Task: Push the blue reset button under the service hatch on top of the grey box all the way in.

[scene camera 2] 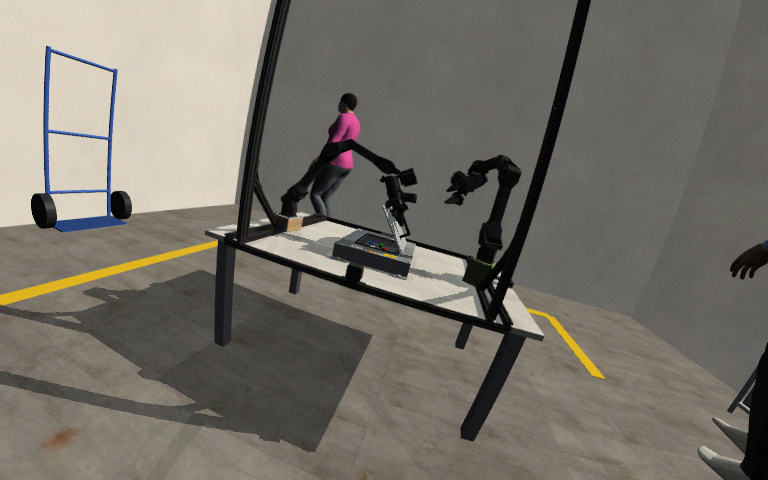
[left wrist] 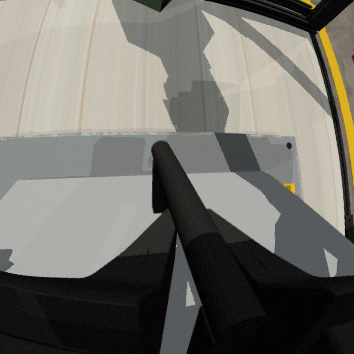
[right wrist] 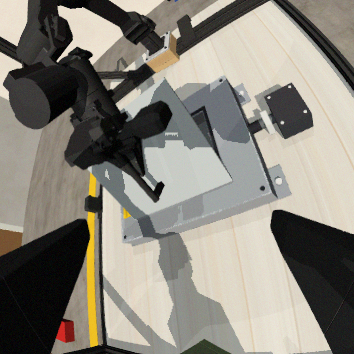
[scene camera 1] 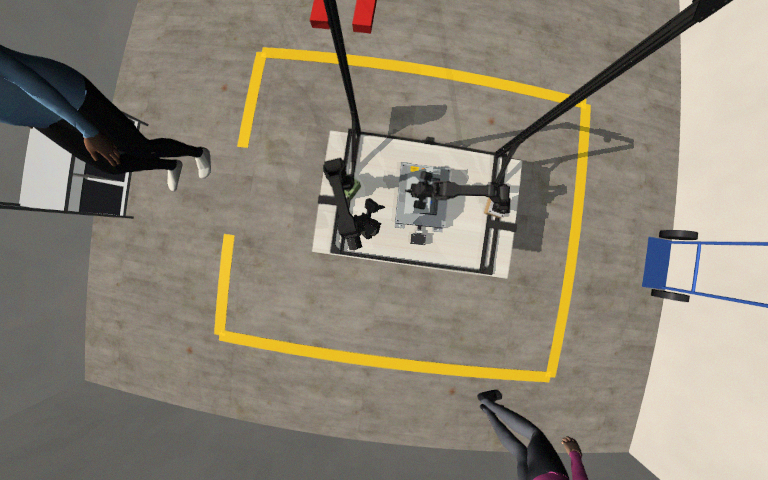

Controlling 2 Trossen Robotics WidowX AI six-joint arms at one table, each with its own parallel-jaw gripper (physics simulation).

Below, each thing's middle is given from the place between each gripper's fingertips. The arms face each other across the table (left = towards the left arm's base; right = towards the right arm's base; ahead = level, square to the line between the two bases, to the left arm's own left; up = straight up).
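The service hatch (left wrist: 64,227) sits 170 mm to the left of my right hand, 170 mm behind it and 180 mm below it.
That same service hatch, as I see it, is 10 mm ahead of my left hand, 20 mm to the left of it and 20 mm below it.
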